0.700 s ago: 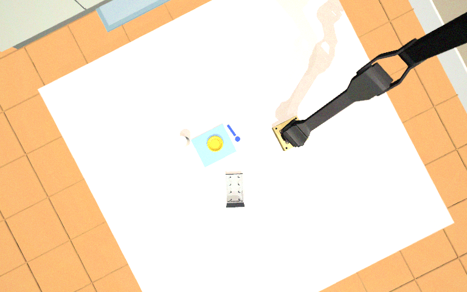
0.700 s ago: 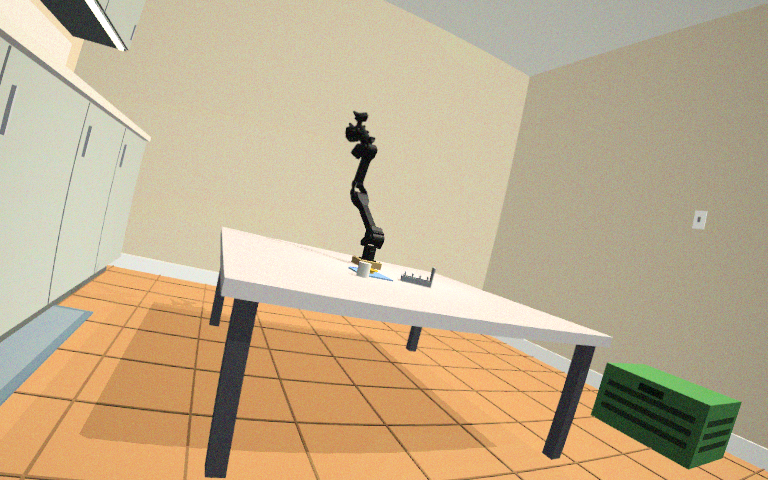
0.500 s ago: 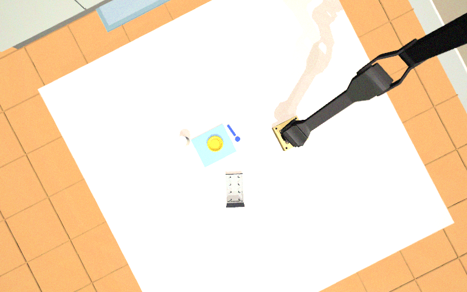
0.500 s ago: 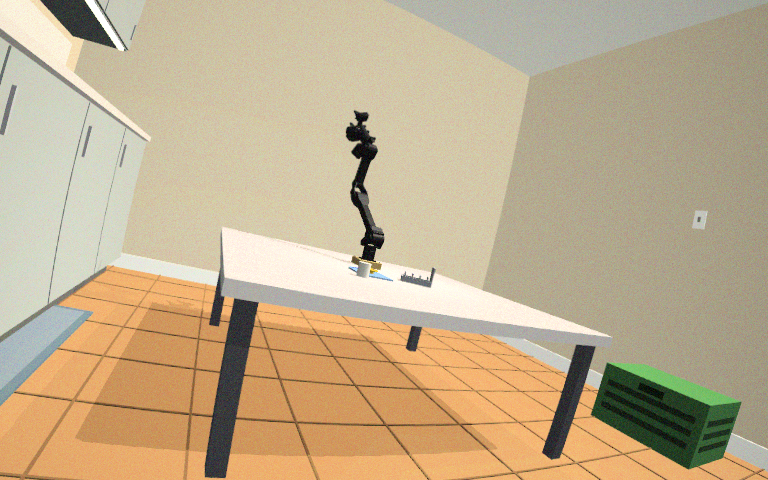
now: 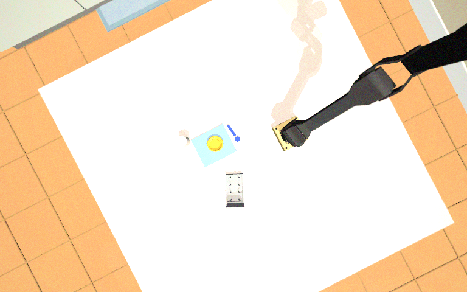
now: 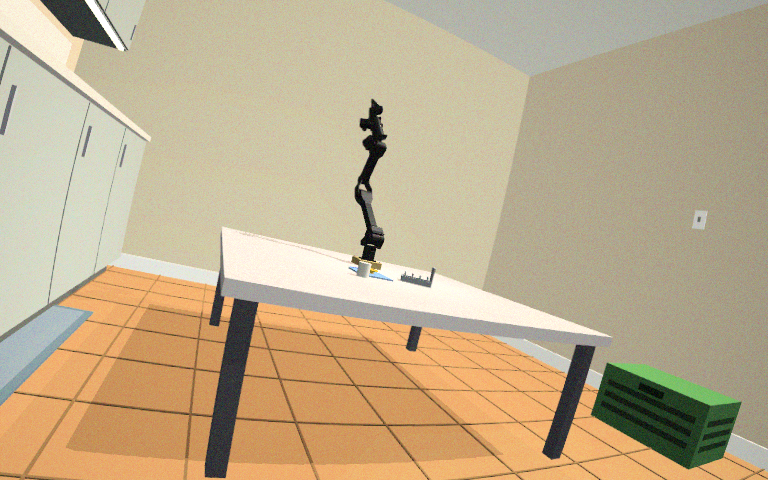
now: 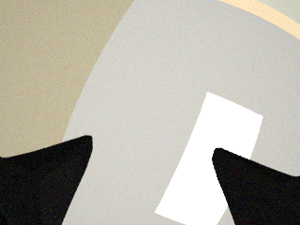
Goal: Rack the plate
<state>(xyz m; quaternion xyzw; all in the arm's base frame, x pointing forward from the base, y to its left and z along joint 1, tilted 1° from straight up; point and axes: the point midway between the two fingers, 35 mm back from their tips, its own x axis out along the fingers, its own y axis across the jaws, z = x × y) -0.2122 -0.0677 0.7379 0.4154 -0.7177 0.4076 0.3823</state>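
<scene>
Right now my gripper tip is 510 mm short of the yellow plate, 20 mm to the left of it and 780 mm above it. Round my gripper tip: blue utensil 420 mm ahead, 20 mm to the right, 790 mm below; mat 520 mm ahead, 20 mm to the right, 790 mm below; grey dish rack 530 mm ahead, 180 mm to the left, 770 mm below.
</scene>
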